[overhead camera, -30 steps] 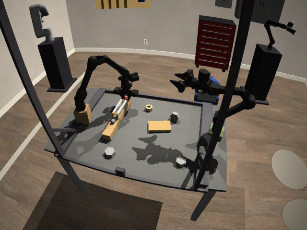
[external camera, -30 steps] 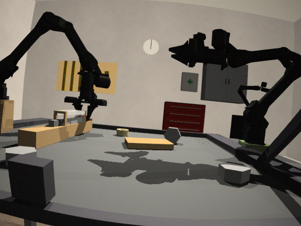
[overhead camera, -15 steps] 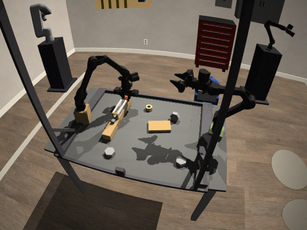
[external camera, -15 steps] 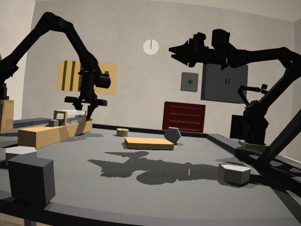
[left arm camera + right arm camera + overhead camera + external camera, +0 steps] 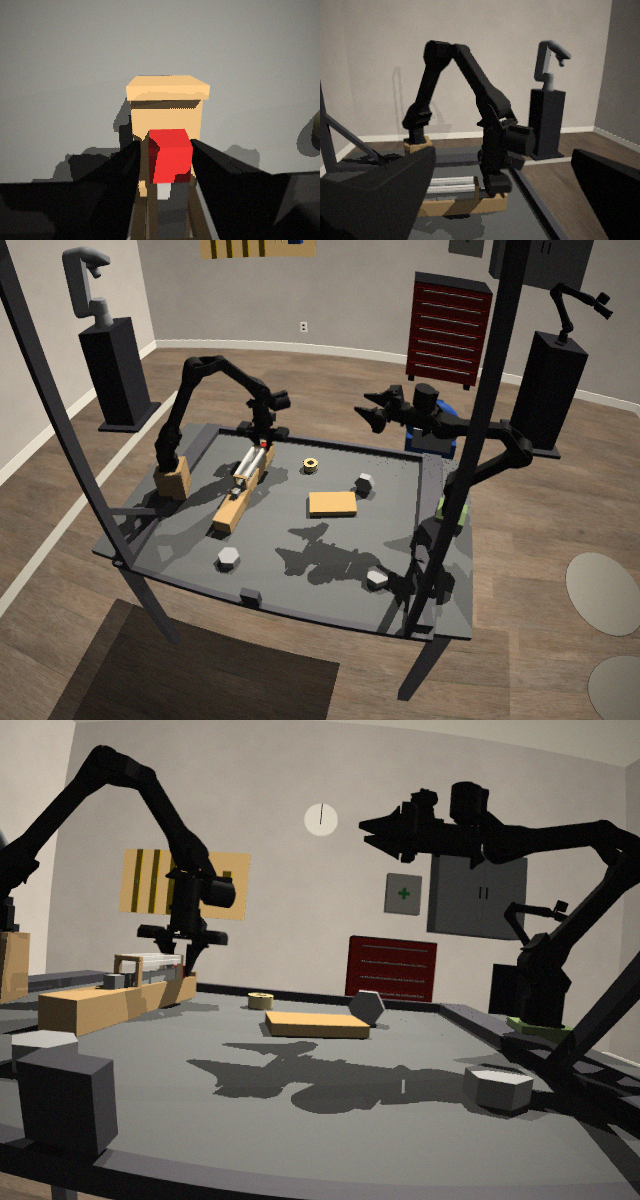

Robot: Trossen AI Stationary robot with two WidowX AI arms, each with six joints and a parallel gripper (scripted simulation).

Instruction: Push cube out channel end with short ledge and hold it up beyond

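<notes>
Right now the red cube is 2 cm below my left hand. From my left hand the other things lie so: tan channel (13 cm behind, 2 cm to the left, 2 cm below); then tan ring (18 cm to the right, 7 cm below, 3 cm behind); then flat tan plate (28 cm to the right, 20 cm behind, 7 cm below).
</notes>
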